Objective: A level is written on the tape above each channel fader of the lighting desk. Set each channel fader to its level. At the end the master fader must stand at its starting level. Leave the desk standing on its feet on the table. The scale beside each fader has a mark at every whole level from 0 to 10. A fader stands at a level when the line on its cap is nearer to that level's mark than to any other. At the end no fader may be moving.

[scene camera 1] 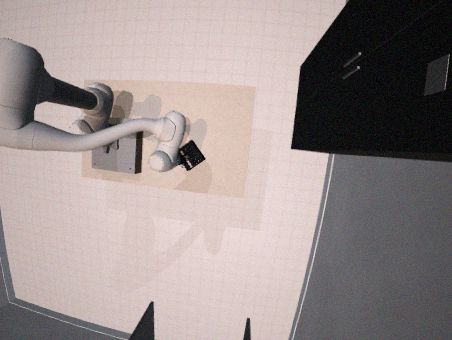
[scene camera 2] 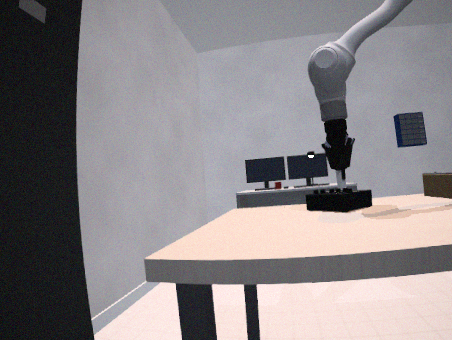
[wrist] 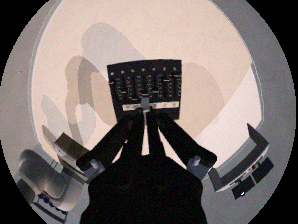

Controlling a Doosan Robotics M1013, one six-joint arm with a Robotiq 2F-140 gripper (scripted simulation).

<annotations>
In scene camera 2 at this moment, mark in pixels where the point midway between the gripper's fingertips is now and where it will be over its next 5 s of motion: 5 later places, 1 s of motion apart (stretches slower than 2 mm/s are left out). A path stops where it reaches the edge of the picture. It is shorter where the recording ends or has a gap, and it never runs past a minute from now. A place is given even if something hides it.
My gripper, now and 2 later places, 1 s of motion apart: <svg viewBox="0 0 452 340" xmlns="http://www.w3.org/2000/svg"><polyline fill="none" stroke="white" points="342,189 341,179 339,158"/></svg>
</annotations>
